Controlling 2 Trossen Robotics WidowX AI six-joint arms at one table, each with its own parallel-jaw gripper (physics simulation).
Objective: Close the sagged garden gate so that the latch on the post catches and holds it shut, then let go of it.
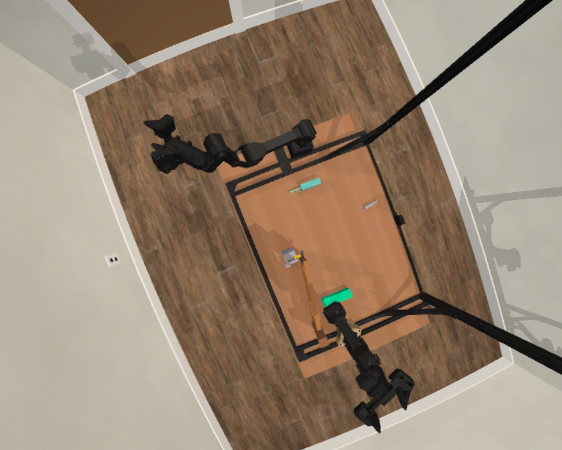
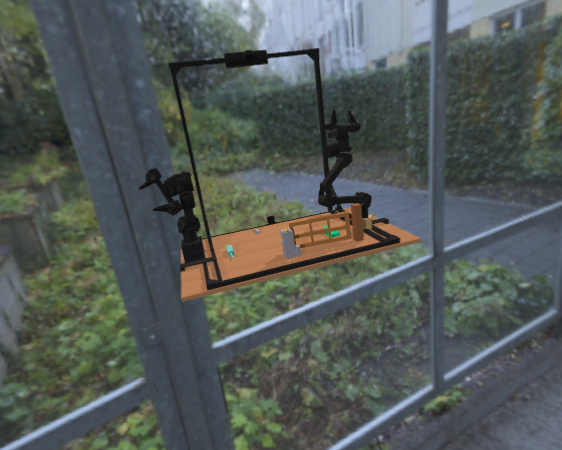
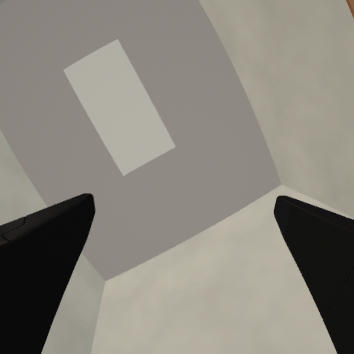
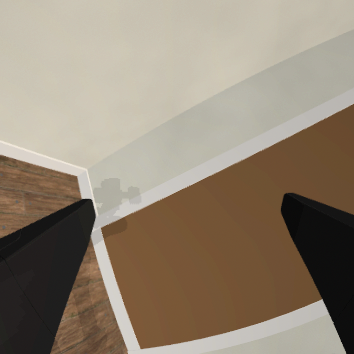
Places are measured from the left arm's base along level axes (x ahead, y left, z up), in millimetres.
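Pixels of known places: left gripper, between the fingertips: (image 1: 391, 421) (image 2: 341, 109) (image 3: 186, 204); right gripper, between the fingertips: (image 1: 148, 133) (image 2: 145, 199) (image 4: 189, 205); left arm's base, origin of its link: (image 2: 362, 216); right arm's base, origin of its link: (image 1: 300, 140) (image 2: 190, 241).
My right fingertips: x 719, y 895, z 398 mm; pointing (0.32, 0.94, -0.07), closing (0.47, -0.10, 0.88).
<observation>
For each thing: its top centre in the pictures, then the offset to it from my right fingertips. "spot": a spot on its surface instead.
- brown hinge post, a spot on its surface: (image 1: 323, 341) spot: dx -694, dy -729, dz -276 mm
- grey latch post, a spot on its surface: (image 1: 288, 255) spot: dx -349, dy -521, dz -335 mm
- yellow piece, a spot on its surface: (image 1: 298, 256) (image 2: 285, 229) spot: dx -347, dy -566, dz -340 mm
- green block, centre of its top: (image 1: 337, 298) (image 2: 330, 229) dx -541, dy -808, dz -441 mm
- teal tool, centre of its top: (image 1: 305, 186) (image 2: 230, 250) dx -15, dy -557, dz -446 mm
- small grey piece, centre of its top: (image 1: 371, 204) (image 2: 256, 229) dx -48, dy -907, dz -457 mm
The brown gate (image 1: 310, 290) (image 2: 348, 226) stands upright between the brown hinge post (image 1: 323, 341) (image 2: 357, 222) and the grey latch post (image 1: 288, 255) (image 2: 287, 244). A yellow piece (image 1: 298, 256) (image 2: 286, 230) at its free end reaches the grey post; whether the latch has caught is too small to tell. My left gripper (image 1: 392, 419) (image 2: 342, 113) (image 3: 186, 204) is open and empty, raised high beyond the table's hinge-post end. My right gripper (image 1: 149, 134) (image 2: 147, 198) (image 4: 189, 205) is open and empty, raised beyond the opposite end. Both are far from the gate.
A green block (image 1: 337, 297) (image 2: 334, 234) lies behind the gate. A teal tool (image 1: 310, 184) (image 2: 230, 250) and a small grey piece (image 1: 370, 204) (image 2: 256, 231) lie on the table. A tan bracket (image 2: 368, 222) stands by the hinge post. A black frame edges the table, with tall uprights.
</observation>
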